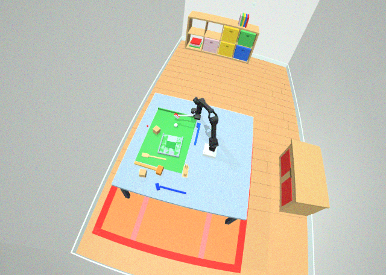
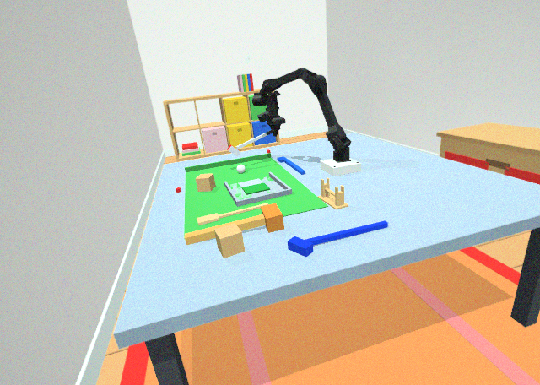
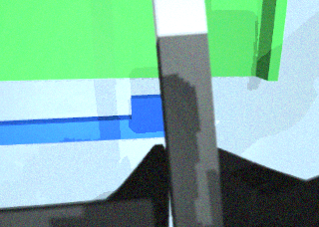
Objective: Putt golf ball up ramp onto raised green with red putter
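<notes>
Right now the red putter is 110 mm ahead of my gripper tip and 30 mm to the left of it. Round my gripper tip: wooden rack (580 mm to the left, 110 mm below, 110 mm behind); white golf ball (200 mm ahead, 120 mm below, 110 mm to the left); green mat (280 mm to the left, 210 mm ahead, 140 mm below).
</notes>
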